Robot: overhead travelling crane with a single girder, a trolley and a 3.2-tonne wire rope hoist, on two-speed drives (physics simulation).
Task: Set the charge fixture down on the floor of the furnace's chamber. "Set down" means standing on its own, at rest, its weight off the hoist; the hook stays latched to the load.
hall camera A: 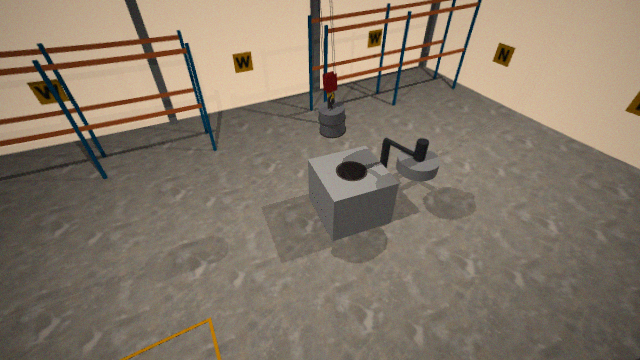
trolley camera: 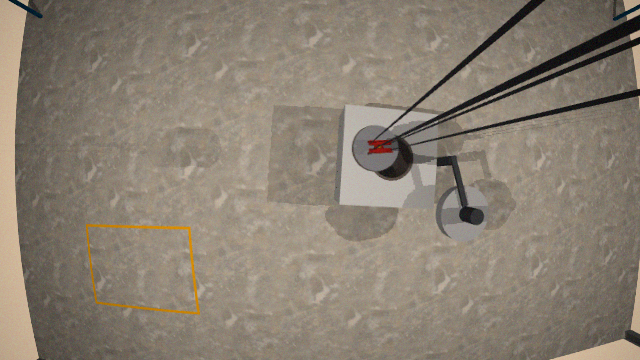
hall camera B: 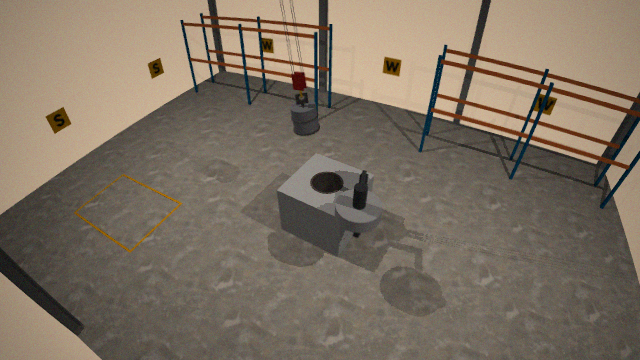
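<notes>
The charge fixture (hall camera A: 332, 121) (hall camera B: 305, 120) (trolley camera: 362, 151), a grey ribbed drum, hangs upright from the hook (hall camera A: 330, 100) (hall camera B: 301, 97) (trolley camera: 380, 146) under the red block. The hook is shut on it. The furnace (hall camera A: 365, 210) (hall camera B: 305, 212) (trolley camera: 352, 192) is a grey box with a dark round chamber opening (hall camera A: 351, 171) (hall camera B: 327, 182) (trolley camera: 403, 162) in its top. In the trolley view the fixture overlaps the upper left of the opening, whose lower right shows. In both hall views the fixture hangs in the air, apart from the furnace. The chamber floor is hidden.
The furnace lid (hall camera A: 417, 171) (hall camera B: 357, 218) (trolley camera: 452, 233) hangs on a black swing arm (hall camera A: 400, 147) (trolley camera: 459, 181) beside the furnace, off the opening. A yellow outline (hall camera A: 214, 340) (hall camera B: 152, 189) (trolley camera: 138, 227) marks the floor. Racks (hall camera A: 402, 60) (hall camera B: 244, 65) stand along the W wall.
</notes>
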